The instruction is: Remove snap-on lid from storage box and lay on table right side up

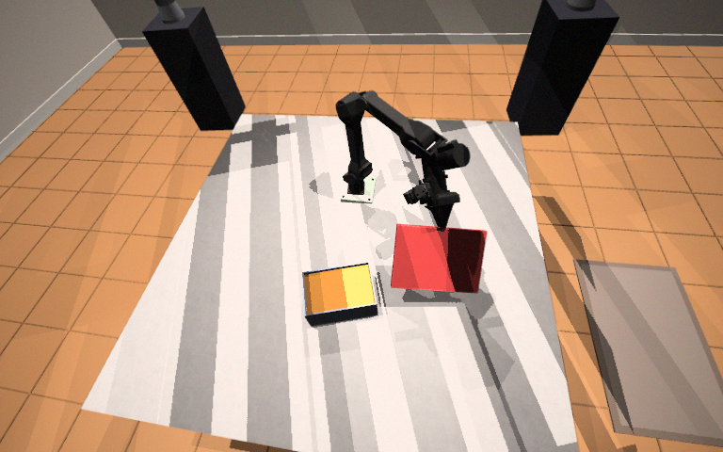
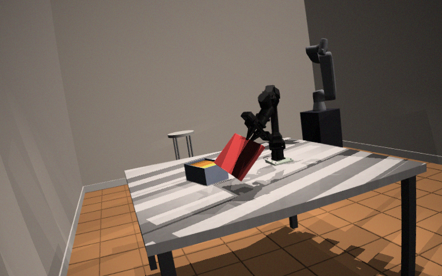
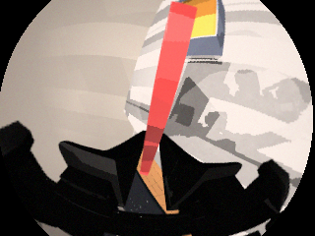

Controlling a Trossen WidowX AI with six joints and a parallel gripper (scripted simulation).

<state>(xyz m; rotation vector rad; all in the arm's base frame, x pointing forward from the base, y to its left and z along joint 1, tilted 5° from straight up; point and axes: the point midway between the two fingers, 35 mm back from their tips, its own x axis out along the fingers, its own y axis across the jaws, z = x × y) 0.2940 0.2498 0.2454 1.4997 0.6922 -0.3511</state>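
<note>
My gripper tip is 6 cm short of the red lid, 1 cm to the left of it and 5 cm above it. The rest, counted from my gripper tip: blue-grey storage box: 12 cm ahead, 29 cm to the right, 17 cm below.
</note>
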